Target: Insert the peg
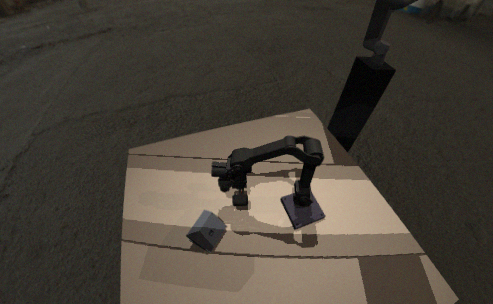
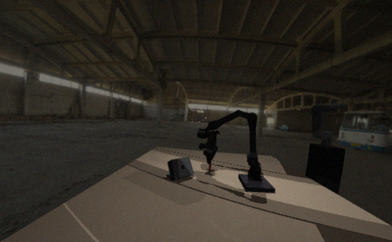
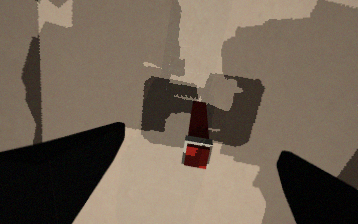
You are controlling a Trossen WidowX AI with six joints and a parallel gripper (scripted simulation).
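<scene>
Right now the red square peg is 10 mm below my gripper tip. From my gripper tip the other things lie so: panel 150 mm ahead, 150 mm to the left, 10 mm below.
</scene>
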